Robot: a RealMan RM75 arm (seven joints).
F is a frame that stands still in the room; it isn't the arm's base.
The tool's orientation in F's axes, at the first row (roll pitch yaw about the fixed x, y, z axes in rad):
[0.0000, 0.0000, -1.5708]
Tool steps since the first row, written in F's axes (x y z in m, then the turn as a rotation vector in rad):
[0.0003, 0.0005, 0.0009, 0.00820, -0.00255, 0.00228]
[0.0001, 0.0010, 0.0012, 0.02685, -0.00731, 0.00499]
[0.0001, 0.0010, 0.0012, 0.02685, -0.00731, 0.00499]
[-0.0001, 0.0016, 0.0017, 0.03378, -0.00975, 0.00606]
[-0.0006, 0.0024, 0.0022, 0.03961, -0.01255, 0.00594]
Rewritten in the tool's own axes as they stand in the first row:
[-0.0005, 0.0003, 0.0009, 0.00255, 0.00820, 0.00228]
[-0.0010, 0.0001, 0.0012, 0.00731, 0.02685, 0.00499]
[-0.0010, 0.0001, 0.0012, 0.00731, 0.02685, 0.00499]
[-0.0016, -0.0001, 0.0017, 0.00975, 0.03378, 0.00606]
[-0.0024, -0.0006, 0.0022, 0.01255, 0.03961, 0.00594]

